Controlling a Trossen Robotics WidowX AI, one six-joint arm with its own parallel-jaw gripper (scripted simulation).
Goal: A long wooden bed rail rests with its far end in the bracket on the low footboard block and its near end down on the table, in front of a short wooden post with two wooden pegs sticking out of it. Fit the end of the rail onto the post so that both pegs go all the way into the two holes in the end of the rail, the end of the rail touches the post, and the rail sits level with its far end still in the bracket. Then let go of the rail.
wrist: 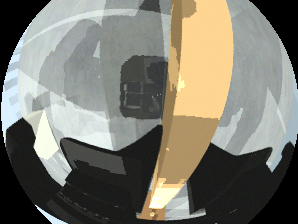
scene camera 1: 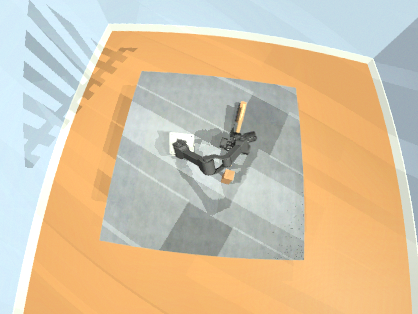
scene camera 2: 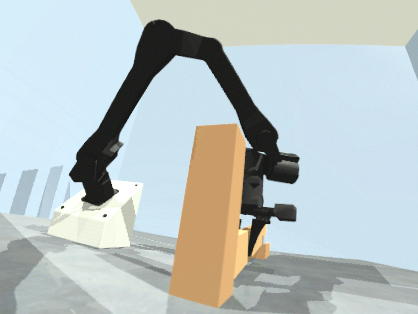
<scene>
In view: the gripper [scene camera 2: 243,255], a wooden rail [wrist: 201,51] and a wooden post [scene camera 2: 205,256].
The gripper is seen too in the wrist view [wrist: 171,130].
</scene>
